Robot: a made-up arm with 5 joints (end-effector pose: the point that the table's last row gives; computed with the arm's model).
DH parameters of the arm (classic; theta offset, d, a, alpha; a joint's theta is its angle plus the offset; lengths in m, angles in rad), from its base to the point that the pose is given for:
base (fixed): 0 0.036 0 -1.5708
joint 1: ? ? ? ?
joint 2: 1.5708 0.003 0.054 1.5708
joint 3: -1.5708 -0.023 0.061 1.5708
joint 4: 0 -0.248 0.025 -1.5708
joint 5: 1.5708 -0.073 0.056 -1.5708
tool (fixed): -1.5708 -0.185 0 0
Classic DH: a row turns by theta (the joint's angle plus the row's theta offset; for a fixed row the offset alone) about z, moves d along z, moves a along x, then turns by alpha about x.
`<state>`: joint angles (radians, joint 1 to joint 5).
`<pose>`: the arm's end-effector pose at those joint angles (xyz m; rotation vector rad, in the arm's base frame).
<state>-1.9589 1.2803 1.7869 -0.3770 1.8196</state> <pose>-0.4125 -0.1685 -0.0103 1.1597 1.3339 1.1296</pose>
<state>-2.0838 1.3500 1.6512 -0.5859 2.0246</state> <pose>-0.3871 -0.1222 -0.0632 1.0328 1.2584 0.8520</pose>
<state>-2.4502 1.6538 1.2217 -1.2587 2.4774</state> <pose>-0.1637 0.0048 -0.2451 0.9052 0.4286 0.0638</pose>
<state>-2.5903 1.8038 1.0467 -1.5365 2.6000</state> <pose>-0.0139 0.0020 -0.2695 0.9079 -0.0583 -0.1642</pose>
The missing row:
joint 1: 0 -0.088 0.065 1.5708
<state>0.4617 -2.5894 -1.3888 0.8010 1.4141</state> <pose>-0.0742 -0.0683 -0.4292 -0.5474 0.2624 -1.7233</pose>
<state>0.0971 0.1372 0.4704 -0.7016 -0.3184</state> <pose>-0.2045 0.2313 0.0080 0.1214 0.7550 0.3988</pose>
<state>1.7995 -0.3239 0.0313 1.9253 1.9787</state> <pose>-0.1727 0.3720 -0.0503 1.6556 -0.0204 0.1604</pose>
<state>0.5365 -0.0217 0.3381 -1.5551 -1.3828</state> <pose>-0.0416 0.0380 0.1050 -0.4854 1.4891 1.4628</pose>
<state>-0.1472 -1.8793 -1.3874 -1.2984 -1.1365</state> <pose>0.1760 0.0810 -0.0439 0.1549 2.7481 -0.6793</pose>
